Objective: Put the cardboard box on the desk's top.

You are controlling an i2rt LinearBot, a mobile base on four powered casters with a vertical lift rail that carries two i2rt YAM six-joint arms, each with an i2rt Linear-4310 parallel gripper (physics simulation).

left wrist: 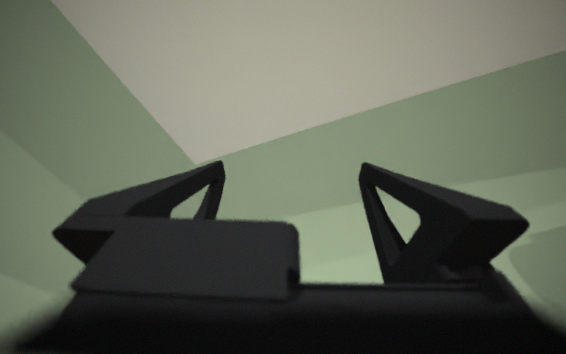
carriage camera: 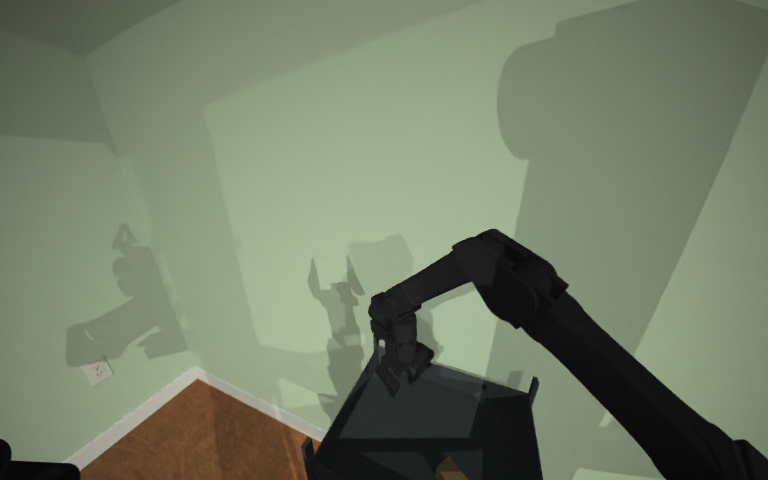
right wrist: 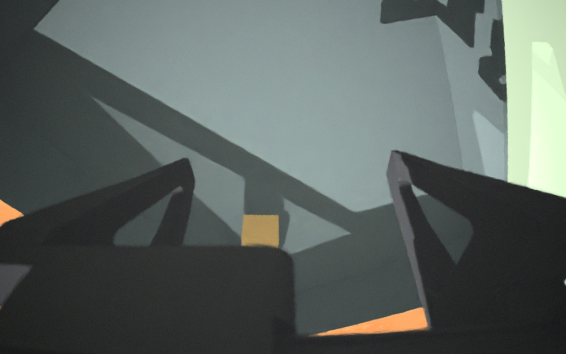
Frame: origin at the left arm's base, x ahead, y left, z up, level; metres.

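Seen in the pictures: left gripper, fingertip midpoint: point(left wrist: 291, 169); right gripper, fingertip midpoint: point(carriage camera: 406, 384) point(right wrist: 289, 165).
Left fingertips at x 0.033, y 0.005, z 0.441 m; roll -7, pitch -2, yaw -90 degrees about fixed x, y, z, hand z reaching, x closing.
Pixels of each thing's top centre, then the offset from my left fingertips to it. "spot": a spot on its surface instead. Level surfaces: height alone.
- cardboard box, middle of its top: point(right wrist: 260, 254) point(carriage camera: 453, 475) dz -0.643, dx +0.158, dy -0.498 m
- desk's top, surface spot: point(right wrist: 300, 100) spot: dz -0.674, dx +0.310, dy -0.432 m
- wall outlet, middle of its top: point(carriage camera: 92, 361) dz -0.879, dx +0.650, dy +0.939 m
- Orange-brown floor, its level: dz -1.337 m
The cardboard box point(carriage camera: 450, 468) point(right wrist: 260, 230) is small and tan. It stands on a dark grey surface that looks like the desk's top point(carriage camera: 407, 421) point(right wrist: 300, 100). In the carriage view it shows in part at the bottom edge; in the right wrist view the gripper's housing hides its near part. My right gripper point(carriage camera: 403, 384) point(right wrist: 289, 165) is open and empty, over the far part of the desk and apart from the box. My left gripper point(left wrist: 291, 169) is open and empty, facing the upper wall and ceiling, away from the box.
Short upright posts point(carriage camera: 533, 389) stand at the desk's corners. Pale green walls point(carriage camera: 362, 158) rise behind it, with a white baseboard point(carriage camera: 135, 416) and a wall outlet point(carriage camera: 97, 370) at the left. Orange-brown floor point(carriage camera: 192, 435) point(right wrist: 395, 322) shows beside the desk.
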